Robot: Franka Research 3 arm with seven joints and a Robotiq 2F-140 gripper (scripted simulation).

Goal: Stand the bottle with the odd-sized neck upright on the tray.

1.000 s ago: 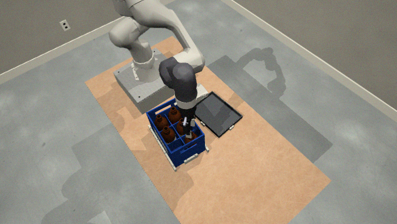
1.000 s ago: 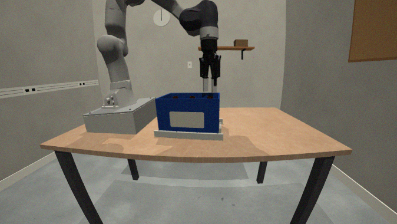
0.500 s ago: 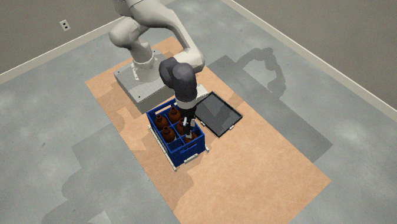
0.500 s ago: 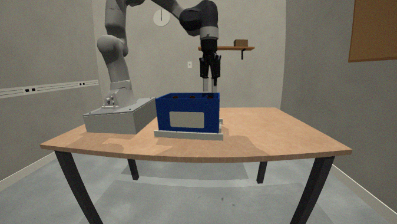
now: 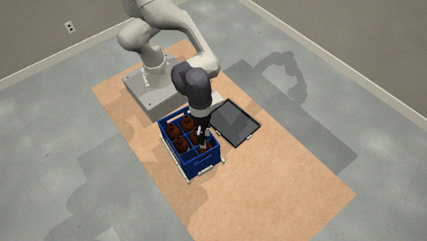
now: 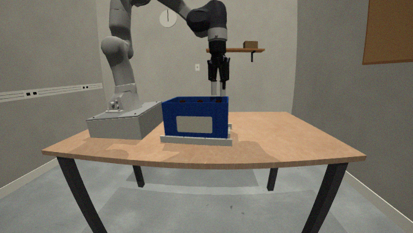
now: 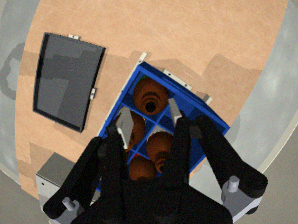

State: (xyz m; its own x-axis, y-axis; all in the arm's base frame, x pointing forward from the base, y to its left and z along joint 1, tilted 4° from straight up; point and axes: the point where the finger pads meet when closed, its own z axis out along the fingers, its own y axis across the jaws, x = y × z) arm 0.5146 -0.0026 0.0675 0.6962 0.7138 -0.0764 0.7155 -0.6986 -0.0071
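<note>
Now: hand 13 cm above the blue crate, 9 cm past it and 4 cm to the left of it. Also, from my hand: bottle: 17 cm behind, 13 cm below, 9 cm to the right; dark grey tray: 22 cm to the left, 20 cm below, 12 cm behind.
</note>
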